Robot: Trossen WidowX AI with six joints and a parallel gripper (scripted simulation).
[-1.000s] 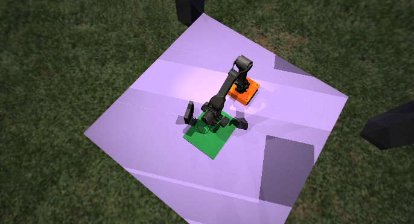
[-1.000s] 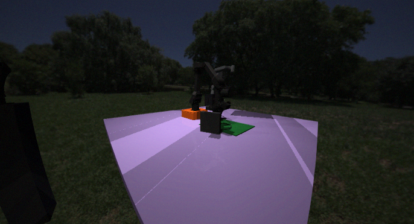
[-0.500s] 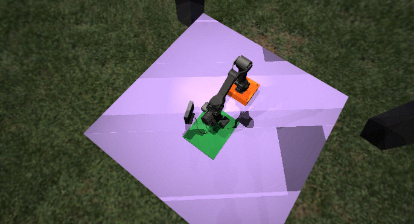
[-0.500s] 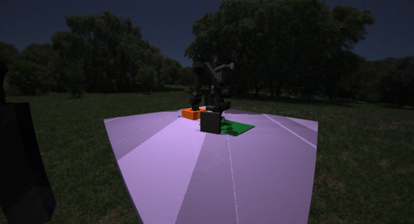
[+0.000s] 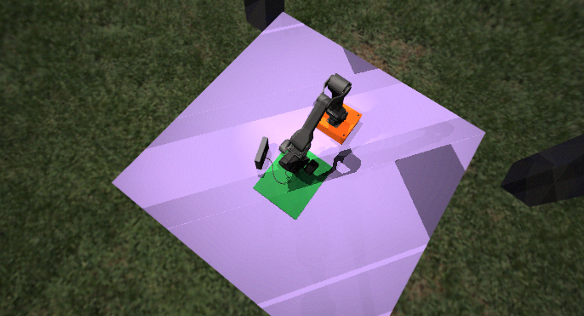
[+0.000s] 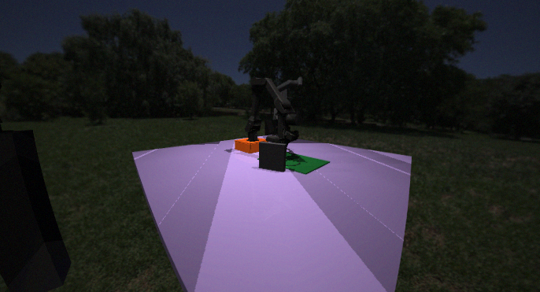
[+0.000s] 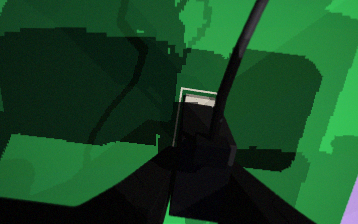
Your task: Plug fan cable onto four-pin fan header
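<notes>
Now: gripper tip 10 mm below the black plug and 10 mm short of it. Round my gripper tip: black fan 140 mm to the right, 70 mm ahead, 30 mm above; green board 60 mm ahead, 50 mm below, 30 mm to the left; white four-pin fan header 30 mm below, 10 mm ahead.
</notes>
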